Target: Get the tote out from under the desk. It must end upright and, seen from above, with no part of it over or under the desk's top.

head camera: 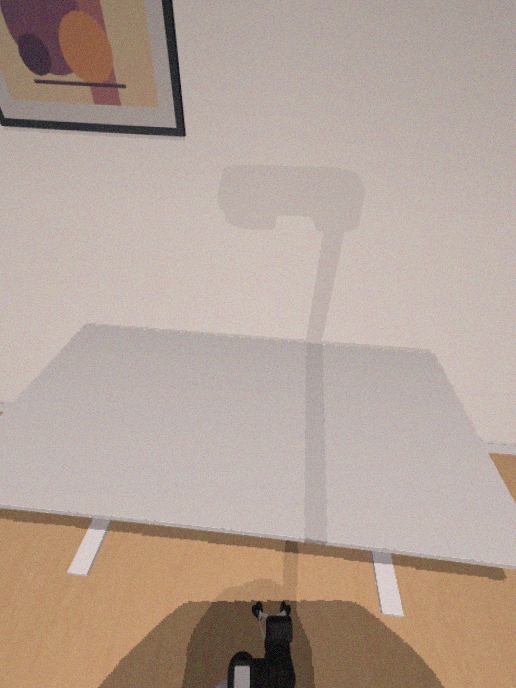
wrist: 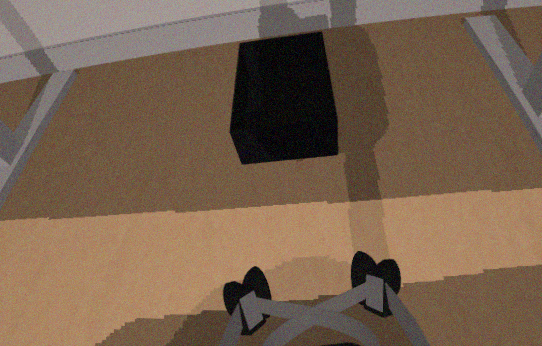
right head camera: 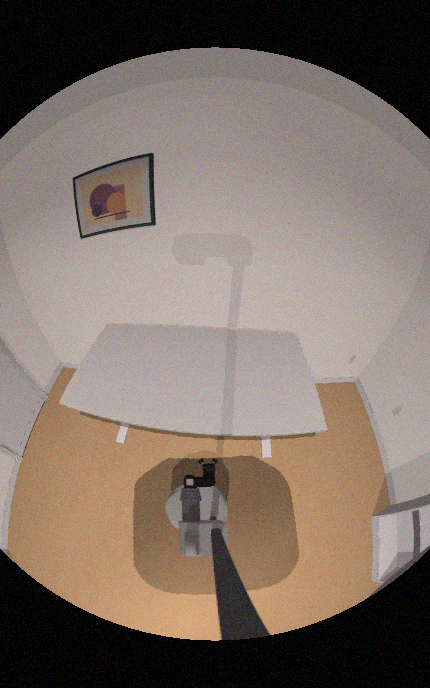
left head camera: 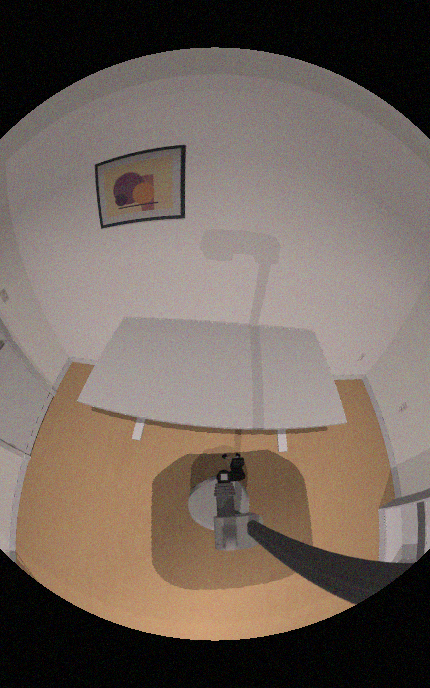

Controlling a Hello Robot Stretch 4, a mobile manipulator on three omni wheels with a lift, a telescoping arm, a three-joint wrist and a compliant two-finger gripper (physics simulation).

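Frame: origin at the robot's base, x right, y ahead, z up, level; centimetres.
Seen in the pictures: gripper, fingertip midpoint: (head camera: 270,605) (wrist: 309,279) (right head camera: 207,459) (left head camera: 230,454).
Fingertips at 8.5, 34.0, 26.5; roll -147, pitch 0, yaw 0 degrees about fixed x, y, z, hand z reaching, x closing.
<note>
A point is followed by its place in that frame, as x, y, z.
The black tote (wrist: 286,100) {9.1, 87.7, -2.4} stands on the floor under the desk, near the wall, in the wrist view; it does not show in the head views, where the desk's top hides that place. The pale grey desk top (head camera: 222,433) {-7.5, 67.4, 69.2} (left head camera: 202,375) {-8.6, 69.1, 69.3} (right head camera: 177,380) {-6.5, 68.9, 69.2} spans the middle of the head views. My gripper (head camera: 271,609) {8.5, 34.0, 26.5} (left head camera: 231,456) {8.5, 34.0, 26.5} (right head camera: 207,461) {8.5, 34.0, 26.5} (wrist: 309,279) {8.5, 34.0, 26.5} is open with nothing between its fingertips. It is in front of the desk's front edge, apart from the tote. The tote's dark surfaces show little detail.
The desk's white feet (head camera: 88,547) (head camera: 387,583) (wrist: 37,115) stand on either side of the tote, reaching past the front edge. The wall (head camera: 361,266) {41.5, 116.2, 103.5} is behind the desk. A white open unit (left head camera: 395,527) {162.5, -86.9, 7.3} (right head camera: 387,542) stands at the right.
</note>
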